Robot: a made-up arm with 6 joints.
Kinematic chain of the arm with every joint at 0, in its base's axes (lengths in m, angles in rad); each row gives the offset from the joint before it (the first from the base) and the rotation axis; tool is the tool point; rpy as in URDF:
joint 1: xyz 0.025 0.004 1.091 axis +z
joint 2: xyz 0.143 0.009 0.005 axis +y
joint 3: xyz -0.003 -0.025 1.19 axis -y
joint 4: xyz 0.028 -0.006 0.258 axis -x
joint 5: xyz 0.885 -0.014 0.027 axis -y
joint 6: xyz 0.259 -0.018 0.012 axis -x
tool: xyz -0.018 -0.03 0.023 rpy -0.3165 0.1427 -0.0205
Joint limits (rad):
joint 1: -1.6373..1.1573
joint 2: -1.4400..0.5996
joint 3: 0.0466..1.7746
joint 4: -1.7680..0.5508
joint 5: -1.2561..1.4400
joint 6: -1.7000..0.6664
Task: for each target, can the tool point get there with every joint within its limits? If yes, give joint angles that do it. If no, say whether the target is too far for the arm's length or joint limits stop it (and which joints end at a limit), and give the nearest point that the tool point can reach.
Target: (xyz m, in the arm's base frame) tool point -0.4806 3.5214 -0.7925
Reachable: no: too far | nearest point -0.2738 2.0825 0.7163 | short by 2.095 m
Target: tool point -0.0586 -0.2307 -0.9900
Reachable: no: joint limits stop it (at a limit: joint 1, joint 2, joint 3, joint 5, joint 6) | nearest point -0.7157 -1.7373 0.6509 | short by 2.323 m
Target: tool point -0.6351 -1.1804 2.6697
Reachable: yes | joints 0.9376 -1.1336 0.6147 -1.3947 0.4227 -0.6612
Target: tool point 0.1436 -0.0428 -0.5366
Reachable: no: joint limits stop it (at a limit: joint 1, joint 2, joint 3, joint 5, joint 6) | nearest point -0.6986 -1.7449 0.6515 | short by 2.240 m
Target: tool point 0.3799 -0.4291 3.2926
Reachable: yes | joints -0.9363 -0.0970 0.8385 -1.2155 -0.5798 -0.0985
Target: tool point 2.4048 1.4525 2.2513
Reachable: no: too far | nearest point 1.7447 1.0507 2.1843 | short by 0.776 m
